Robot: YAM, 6 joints.
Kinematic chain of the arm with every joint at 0, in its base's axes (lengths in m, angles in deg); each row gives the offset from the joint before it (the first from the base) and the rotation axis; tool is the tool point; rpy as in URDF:
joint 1: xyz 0 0 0.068 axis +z
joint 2: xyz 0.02 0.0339 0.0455 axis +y
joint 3: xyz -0.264 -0.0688 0 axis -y
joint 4: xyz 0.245 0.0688 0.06 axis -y
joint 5: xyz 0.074 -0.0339 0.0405 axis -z
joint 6: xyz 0.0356 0 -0.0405 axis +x
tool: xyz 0 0 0 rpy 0 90 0
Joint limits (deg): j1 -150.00..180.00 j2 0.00..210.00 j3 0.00..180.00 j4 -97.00..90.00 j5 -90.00..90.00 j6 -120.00..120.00
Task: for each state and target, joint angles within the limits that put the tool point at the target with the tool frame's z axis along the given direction. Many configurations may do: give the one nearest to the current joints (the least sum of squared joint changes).
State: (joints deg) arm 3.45 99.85 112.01 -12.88 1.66 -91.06
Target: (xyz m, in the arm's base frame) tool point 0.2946 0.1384 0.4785 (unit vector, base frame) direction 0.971 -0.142 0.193
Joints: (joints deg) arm 28.88 82.49 86.90 9.46 36.39 -91.06
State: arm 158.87 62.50 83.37 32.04 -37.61 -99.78
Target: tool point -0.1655 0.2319 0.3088 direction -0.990 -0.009 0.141
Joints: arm 119.29 76.58 42.52 50.54 -60.21 -99.78
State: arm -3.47 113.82 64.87 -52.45 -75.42 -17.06
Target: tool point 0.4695 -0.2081 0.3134 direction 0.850 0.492 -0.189
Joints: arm -27.19 125.24 115.07 -9.42 -55.68 -17.06
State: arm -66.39 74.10 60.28 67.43 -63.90 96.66
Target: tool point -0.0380 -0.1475 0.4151 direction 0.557 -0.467 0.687
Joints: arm -113.84 55.43 39.12 89.93 -44.28 96.66
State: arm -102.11 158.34 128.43 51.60 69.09 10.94
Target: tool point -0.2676 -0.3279 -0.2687 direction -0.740 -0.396 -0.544
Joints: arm -127.55 196.64 107.24 53.98 20.20 10.94
